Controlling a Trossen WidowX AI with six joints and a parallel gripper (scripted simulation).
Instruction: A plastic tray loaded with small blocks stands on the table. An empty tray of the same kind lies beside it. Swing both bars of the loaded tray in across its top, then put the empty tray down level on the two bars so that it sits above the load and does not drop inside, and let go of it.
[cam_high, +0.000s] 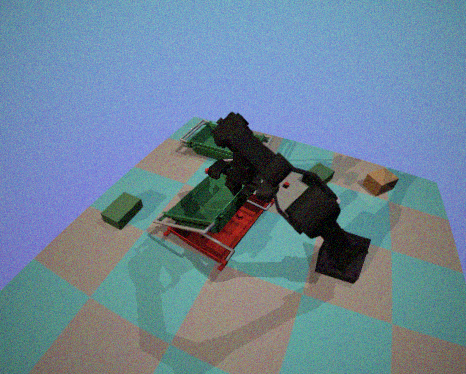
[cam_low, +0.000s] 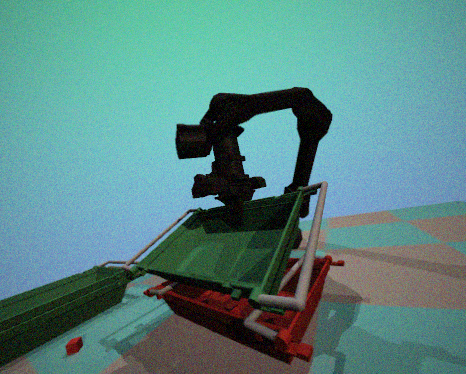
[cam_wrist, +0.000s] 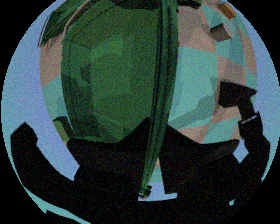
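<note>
The green tray is 8 cm ahead of my gripper tip and 2 cm to the right of it. The rest, counted from my gripper tip: grey cylinder (27 cm behind, 20 cm to the right, 10 cm below); then small red block (24 cm to the right, 22 cm ahead, 13 cm below); then red cube (28 cm to the right, 13 cm below, 10 cm behind).
</note>
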